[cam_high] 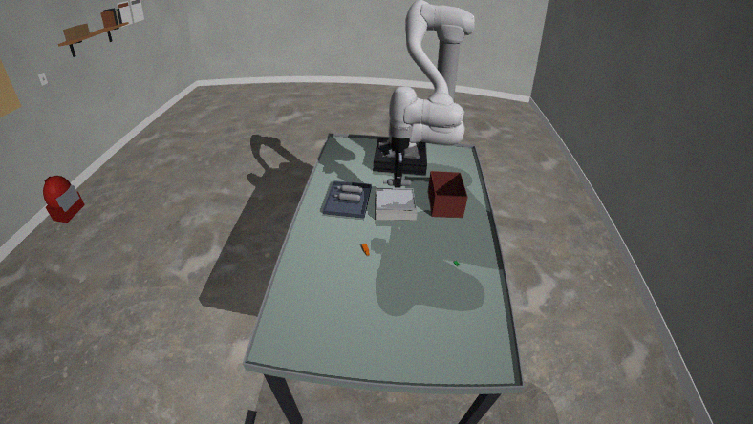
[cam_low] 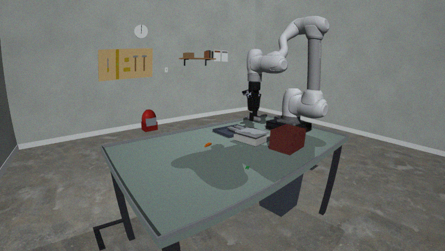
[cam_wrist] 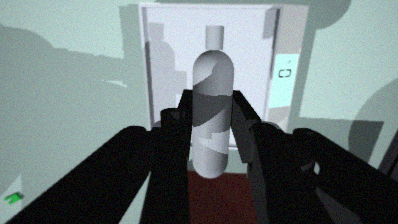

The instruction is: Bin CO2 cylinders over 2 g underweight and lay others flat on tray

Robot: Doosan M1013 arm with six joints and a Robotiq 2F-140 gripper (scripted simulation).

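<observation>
Now: the white scale plate 12 cm below my hand. Also, from my hand: blue-grey tray 22 cm to the right, 16 cm below, 4 cm behind; then white scale 13 cm below, 1 cm behind; then red scrap bin 24 cm to the left, 14 cm below, 7 cm behind.
</observation>
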